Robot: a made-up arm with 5 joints. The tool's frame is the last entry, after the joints. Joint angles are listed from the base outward. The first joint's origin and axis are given. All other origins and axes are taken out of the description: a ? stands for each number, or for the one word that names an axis. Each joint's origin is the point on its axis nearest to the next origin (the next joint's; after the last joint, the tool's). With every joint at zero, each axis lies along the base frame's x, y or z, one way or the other. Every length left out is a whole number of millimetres.
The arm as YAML. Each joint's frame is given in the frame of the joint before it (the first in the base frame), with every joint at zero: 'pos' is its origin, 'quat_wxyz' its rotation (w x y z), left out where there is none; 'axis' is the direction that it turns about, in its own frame. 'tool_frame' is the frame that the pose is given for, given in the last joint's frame.
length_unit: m
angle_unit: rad
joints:
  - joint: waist
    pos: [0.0, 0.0, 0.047]
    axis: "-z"
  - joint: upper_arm
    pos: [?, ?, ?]
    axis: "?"
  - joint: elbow
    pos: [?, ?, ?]
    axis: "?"
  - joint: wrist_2
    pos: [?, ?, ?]
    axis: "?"
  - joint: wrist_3
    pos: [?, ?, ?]
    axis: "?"
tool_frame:
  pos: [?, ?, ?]
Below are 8 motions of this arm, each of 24 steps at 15 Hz.
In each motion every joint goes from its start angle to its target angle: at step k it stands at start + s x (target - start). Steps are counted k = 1, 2, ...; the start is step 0. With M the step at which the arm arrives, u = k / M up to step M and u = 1 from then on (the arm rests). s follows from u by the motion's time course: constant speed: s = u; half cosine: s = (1 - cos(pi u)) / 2; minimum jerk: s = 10 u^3 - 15 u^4 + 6 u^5.
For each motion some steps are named. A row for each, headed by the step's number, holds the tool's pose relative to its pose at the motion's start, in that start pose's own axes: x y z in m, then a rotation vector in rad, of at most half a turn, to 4 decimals.
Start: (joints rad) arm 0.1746 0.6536 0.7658 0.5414 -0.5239
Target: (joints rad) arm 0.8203 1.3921 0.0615 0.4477 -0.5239
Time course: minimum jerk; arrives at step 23
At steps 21, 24:
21: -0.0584 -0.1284 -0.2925 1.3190 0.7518 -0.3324
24: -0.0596 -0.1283 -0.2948 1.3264 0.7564 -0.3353

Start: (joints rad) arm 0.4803 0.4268 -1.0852 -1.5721 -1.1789
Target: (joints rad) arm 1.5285 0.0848 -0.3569 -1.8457 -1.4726
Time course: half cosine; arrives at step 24
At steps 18, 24:
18: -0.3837 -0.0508 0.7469 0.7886 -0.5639 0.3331
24: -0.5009 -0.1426 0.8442 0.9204 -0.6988 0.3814

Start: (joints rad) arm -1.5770 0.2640 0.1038 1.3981 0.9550
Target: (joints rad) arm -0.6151 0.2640 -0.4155 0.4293 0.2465
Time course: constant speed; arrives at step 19
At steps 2, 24:
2: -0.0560 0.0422 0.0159 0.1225 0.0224 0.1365
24: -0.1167 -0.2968 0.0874 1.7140 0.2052 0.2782

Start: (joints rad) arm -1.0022 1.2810 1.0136 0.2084 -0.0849
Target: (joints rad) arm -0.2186 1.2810 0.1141 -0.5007 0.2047
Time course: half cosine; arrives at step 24
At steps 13, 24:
13: 0.0026 -0.3221 -0.1276 1.3352 0.2326 -0.1018
24: -0.0837 -0.4259 -0.4877 2.3736 0.2525 -0.1143

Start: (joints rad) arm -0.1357 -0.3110 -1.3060 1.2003 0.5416
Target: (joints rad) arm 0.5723 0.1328 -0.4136 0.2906 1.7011
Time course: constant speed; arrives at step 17
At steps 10, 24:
10: -0.1460 -0.2645 -0.1346 0.3055 0.8808 -0.3380
24: -0.3485 -0.2600 -0.0859 0.7203 1.4397 -0.4047

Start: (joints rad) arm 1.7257 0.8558 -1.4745 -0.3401 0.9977
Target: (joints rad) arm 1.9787 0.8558 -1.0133 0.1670 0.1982
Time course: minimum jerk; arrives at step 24
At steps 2, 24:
2: 0.0006 -0.0003 0.0009 -0.0023 -0.0049 -0.0032
24: -0.0058 -0.0144 0.1479 -0.6410 -0.9225 -0.4874

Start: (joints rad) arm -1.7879 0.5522 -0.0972 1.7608 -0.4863
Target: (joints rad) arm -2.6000 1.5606 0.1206 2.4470 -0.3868
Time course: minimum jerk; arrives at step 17
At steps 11, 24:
11: -0.2142 -0.0920 -0.2620 -0.8026 -0.6212 0.9820
24: -0.1538 -0.2373 -0.3382 -1.1181 -0.8539 1.2373

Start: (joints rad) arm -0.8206 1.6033 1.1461 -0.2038 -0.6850
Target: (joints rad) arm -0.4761 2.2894 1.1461 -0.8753 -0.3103
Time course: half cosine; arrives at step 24
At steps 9, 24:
9: 0.0741 -0.1067 -0.0475 0.3517 0.2454 -0.0473
24: 0.1848 -0.2312 -0.2953 1.1207 0.8381 -0.0139

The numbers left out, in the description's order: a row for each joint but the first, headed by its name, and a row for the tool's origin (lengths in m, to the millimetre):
upper_arm: xyz 0.241 -0.015 0.0, axis +y
elbow: xyz -0.087 0.0 0.062, axis -x
wrist_2: xyz 0.0 -0.33 0.054, axis -x
wrist_3: xyz 0.0 0.453 0.105, axis +y
tool: xyz 0.345 0.0 0.032

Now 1 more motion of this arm.
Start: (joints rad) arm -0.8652 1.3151 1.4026 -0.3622 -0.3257
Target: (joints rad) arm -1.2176 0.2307 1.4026 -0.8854 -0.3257
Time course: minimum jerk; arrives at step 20
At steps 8, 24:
8: -0.0512 -0.0283 0.1517 -0.0225 -0.2360 -0.2608
24: -0.4150 0.0717 0.3825 0.0190 -0.9486 -0.6020

